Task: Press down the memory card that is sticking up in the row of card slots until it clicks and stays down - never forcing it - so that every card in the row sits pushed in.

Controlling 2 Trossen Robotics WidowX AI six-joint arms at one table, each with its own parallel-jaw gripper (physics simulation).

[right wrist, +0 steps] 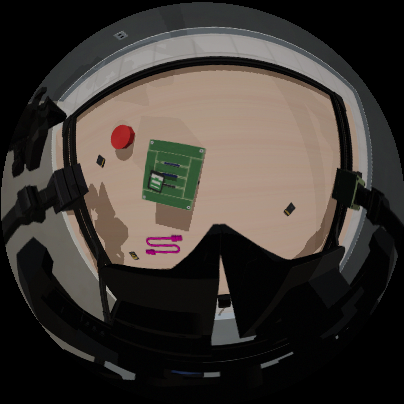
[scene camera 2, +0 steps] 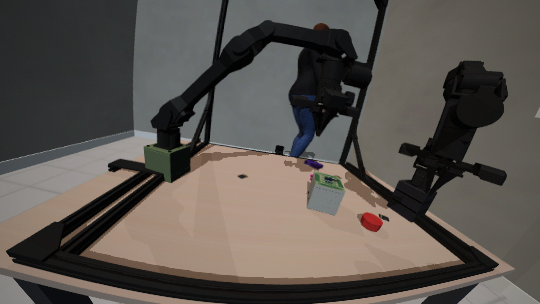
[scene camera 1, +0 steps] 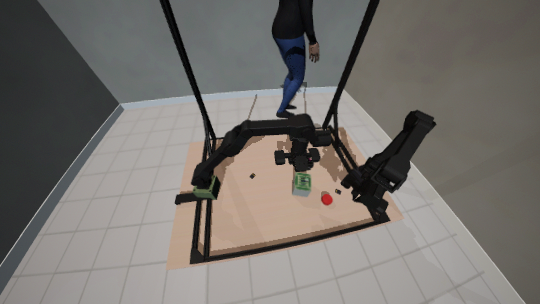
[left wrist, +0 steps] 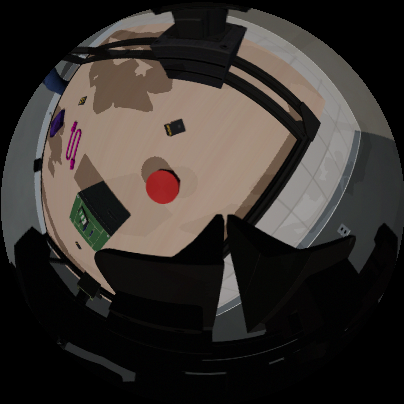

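Pixels of known places: left gripper, fingertip midpoint: [right wrist: 65,116] [scene camera 2: 427,193] [scene camera 1: 353,200] [left wrist: 223,220]; right gripper, fingertip midpoint: [right wrist: 218,229] [scene camera 2: 317,136] [scene camera 1: 294,166]; left arm's base, origin of the base link: [right wrist: 53,194] [scene camera 2: 418,186] [left wrist: 200,29]; right arm's base, origin of the base link: [right wrist: 358,194] [scene camera 2: 168,145] [scene camera 1: 204,183] [left wrist: 84,292].
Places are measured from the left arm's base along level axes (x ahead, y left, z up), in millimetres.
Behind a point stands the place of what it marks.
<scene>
A grey box [scene camera 1: 301,191] {x 377, y -67, z -48 mm} [scene camera 2: 325,200] {x 375, y -65, z -71 mm} has a green board [left wrist: 97,240] {x 367, y -77, z -28 mm} [right wrist: 194,165] {x 388, y -108, z -28 mm} on top, with dark and blue cards in a row of slots. The middle card [right wrist: 170,176] {x 348, y -111, z -29 mm} looks thickest; I cannot tell how high each one stands. A dark-framed piece with white-green stripes [right wrist: 156,181] {x 325, y -110, z -23 mm} overlaps one end of the row. My right gripper [scene camera 2: 318,134] {x 403, y -147, z 94 mm} [right wrist: 218,229] {x 403, y -147, z 94 mm} is shut and empty, high above the table behind the box. My left gripper [left wrist: 223,220] {x 211, y 92, z 39 mm} is shut with a hairline gap and nothing visible in it, raised at the right of the scene views, beyond the red disc from the box.
The red disc [scene camera 1: 327,199] {x 252, y 19, z -89 mm} [scene camera 2: 371,222] {x 271, y 28, z -89 mm} [left wrist: 162,186] {x 247, y 19, z -89 mm} [right wrist: 122,137] {x 257, y 9, z -89 mm} lies near the box. Loose small cards [right wrist: 101,161] {x 153, y -2, z -114 mm} [right wrist: 289,209] {x 575, y -286, z -113 mm} [right wrist: 134,255] {x 101, y -298, z -113 mm} lie around it. A magenta cable [left wrist: 72,164] {x 273, y -260, z -111 mm} [right wrist: 176,238] {x 273, y -266, z -108 mm} and a purple item [scene camera 2: 313,164] {x 178, y -414, z -99 mm} [left wrist: 57,123] {x 160, y -403, z -97 mm} lie behind the box. Black rails border the table.
</scene>
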